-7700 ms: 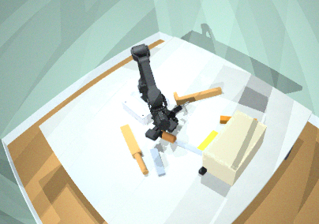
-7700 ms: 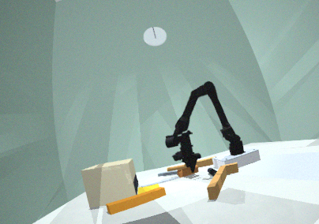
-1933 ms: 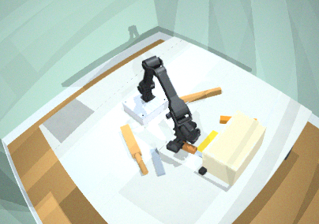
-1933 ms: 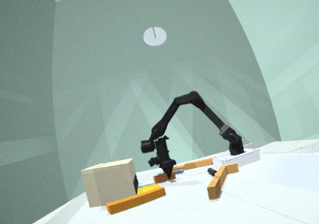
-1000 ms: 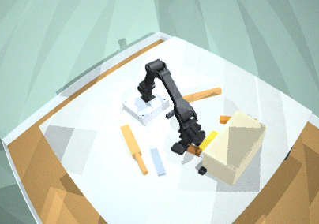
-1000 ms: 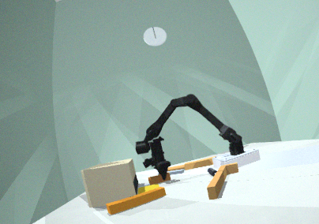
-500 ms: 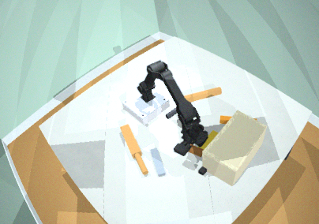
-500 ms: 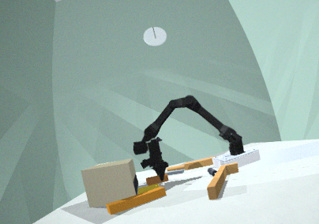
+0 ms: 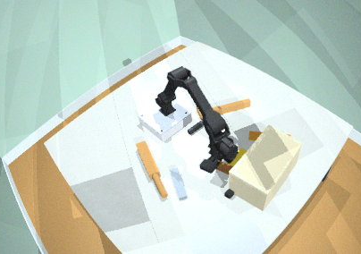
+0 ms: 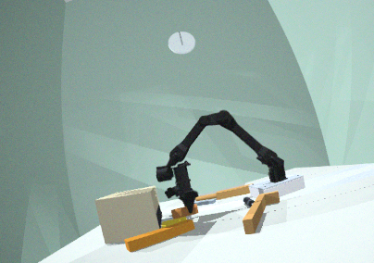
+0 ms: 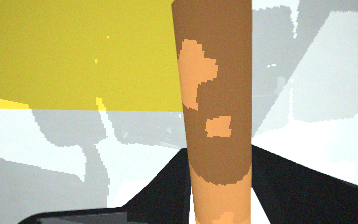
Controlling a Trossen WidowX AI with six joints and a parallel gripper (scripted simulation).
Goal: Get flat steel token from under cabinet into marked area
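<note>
Right now the grey flat bar is 40 mm behind my gripper tip and 180 mm to the right of it. Also, from my gripper tip: orange paddle 160 mm behind, 230 mm to the right, 10 mm above; orange bar 60 mm ahead, 290 mm to the left, 10 mm above.
</note>
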